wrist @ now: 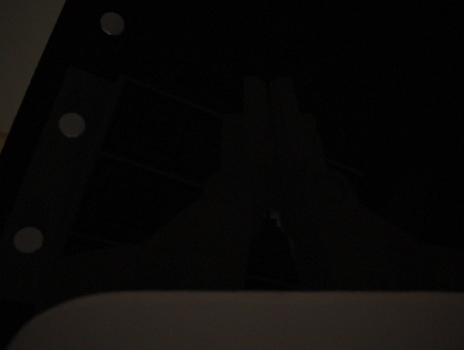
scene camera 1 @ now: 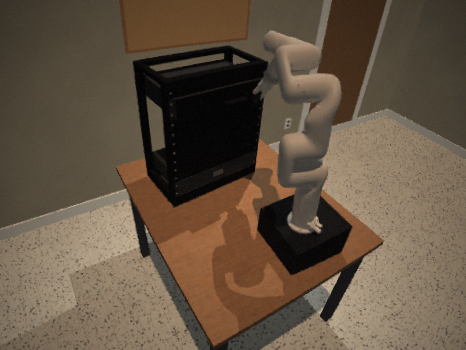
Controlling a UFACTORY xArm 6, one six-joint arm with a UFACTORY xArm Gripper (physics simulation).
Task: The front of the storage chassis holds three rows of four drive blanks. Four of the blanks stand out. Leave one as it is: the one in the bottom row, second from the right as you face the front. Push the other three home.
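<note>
The storage chassis [scene camera 1: 215, 107] [wrist: 47, 170] sits in the upper front of a black rack; its front is very dark. In the wrist view, faint edges outline an upper drive blank [wrist: 160, 132] and a lower drive blank [wrist: 132, 202] left of the fingers. Which blanks stand out cannot be made out. My gripper [scene camera 1: 257, 93] [wrist: 264, 110] is shut and empty, its fingertips together at the upper right part of the chassis front in the scene view. Contact with a blank cannot be told. The fingers hide part of the front in the wrist view.
The black rack [scene camera 1: 212, 77] stands at the back of the wooden table [scene camera 1: 192, 255]. A lower panel [scene camera 1: 200, 179] with a small label is in its front. The arm stands on a black block [scene camera 1: 287, 250] at the table's right side. Round screws [wrist: 72, 125] line the chassis's left edge.
</note>
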